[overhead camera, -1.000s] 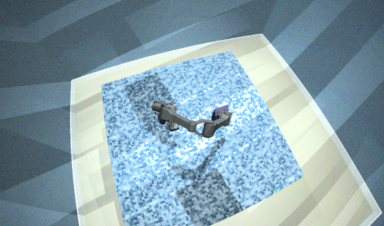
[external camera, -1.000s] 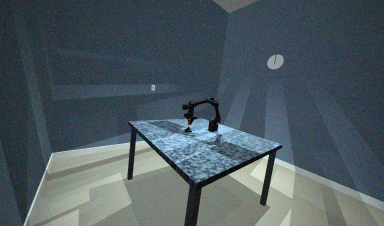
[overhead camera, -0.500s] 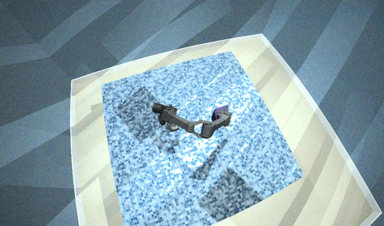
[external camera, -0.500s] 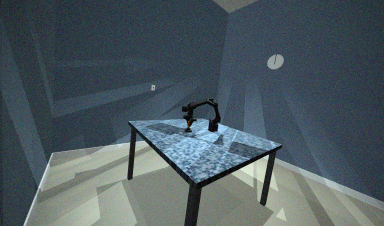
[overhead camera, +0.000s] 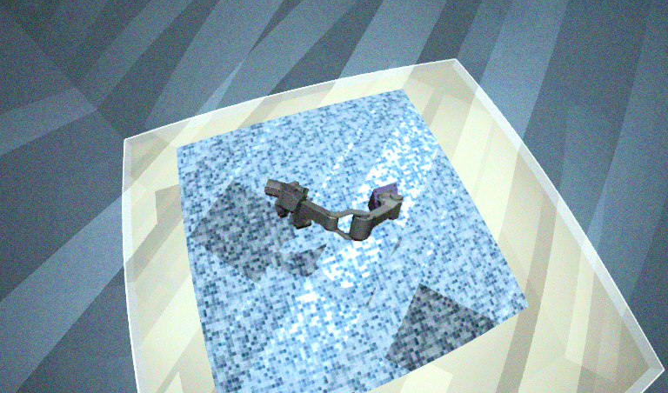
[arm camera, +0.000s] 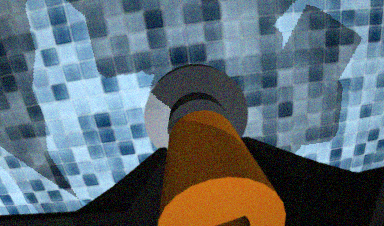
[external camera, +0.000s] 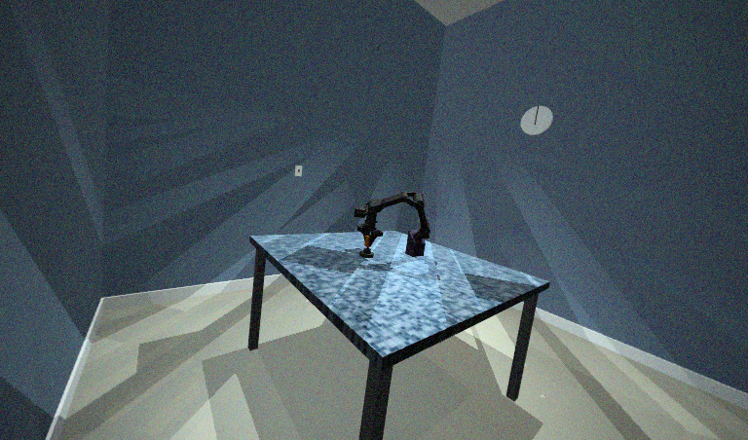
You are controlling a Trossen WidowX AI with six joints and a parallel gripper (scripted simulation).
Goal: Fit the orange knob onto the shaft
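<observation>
My gripper tip is 20 mm below the orange knob. Round my gripper tip: pedestal: 40 mm below.
</observation>
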